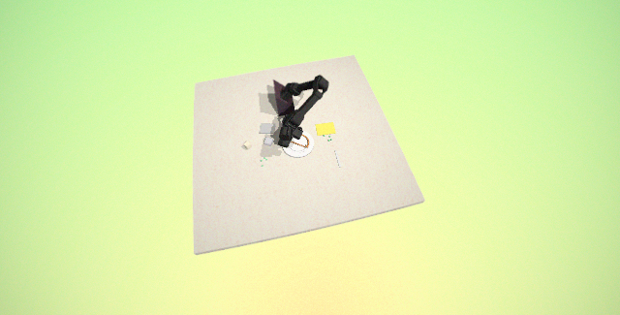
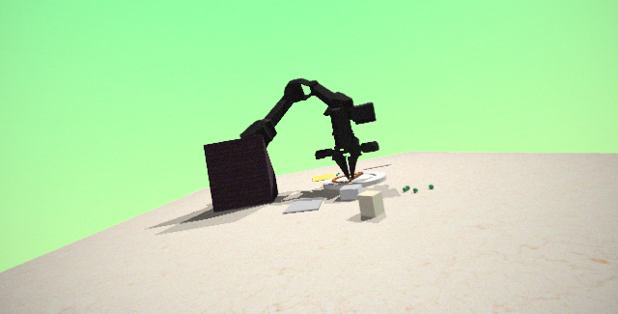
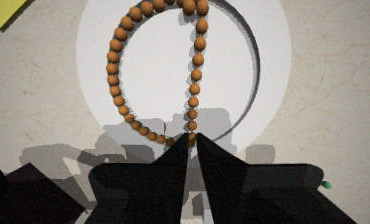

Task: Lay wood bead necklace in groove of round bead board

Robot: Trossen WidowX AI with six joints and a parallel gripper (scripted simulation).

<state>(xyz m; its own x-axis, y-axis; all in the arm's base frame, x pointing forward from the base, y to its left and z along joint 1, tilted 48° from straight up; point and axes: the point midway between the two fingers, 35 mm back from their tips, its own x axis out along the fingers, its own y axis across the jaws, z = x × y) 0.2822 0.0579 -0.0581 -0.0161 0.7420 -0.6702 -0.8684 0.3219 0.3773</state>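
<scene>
Right now my gripper tip is 5 cm to the right of the round white bead board, 2 cm short of it and 1 cm above it. The rest, counted from my gripper tip: cream cube (27 cm to the right, 2 cm behind); then yellow card (24 cm to the left, 7 cm behind, 2 cm below); then grey flat plate (14 cm behind, 13 cm to the right, 2 cm below).
</scene>
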